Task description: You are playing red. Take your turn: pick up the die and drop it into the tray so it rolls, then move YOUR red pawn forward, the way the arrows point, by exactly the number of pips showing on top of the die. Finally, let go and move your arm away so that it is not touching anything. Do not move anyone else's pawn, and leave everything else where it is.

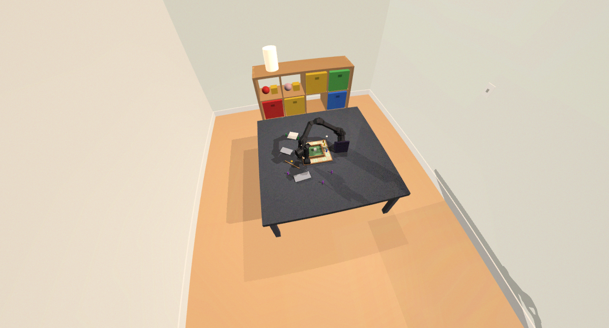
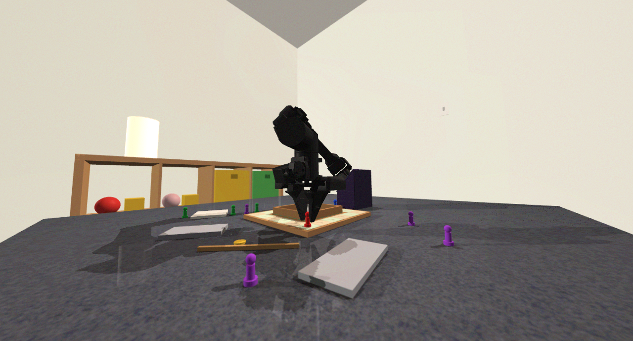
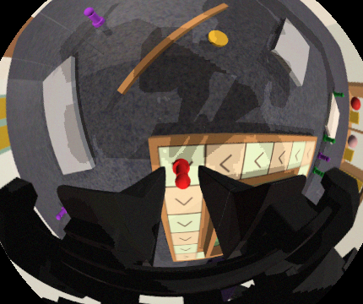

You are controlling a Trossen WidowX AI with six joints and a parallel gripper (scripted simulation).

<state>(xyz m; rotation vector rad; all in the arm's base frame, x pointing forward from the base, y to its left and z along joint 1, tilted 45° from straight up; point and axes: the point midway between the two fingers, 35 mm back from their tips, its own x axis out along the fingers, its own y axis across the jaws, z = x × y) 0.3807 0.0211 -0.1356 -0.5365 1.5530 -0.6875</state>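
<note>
The red pawn lies right at my gripper tip. Also, from my gripper tip: wooden stick 140 mm ahead, 10 mm to the right, 20 mm below; then yellow token 140 mm ahead, 50 mm to the right, 20 mm below; then green-floored tray 120 mm behind, 110 mm to the right, 20 mm below.
</note>
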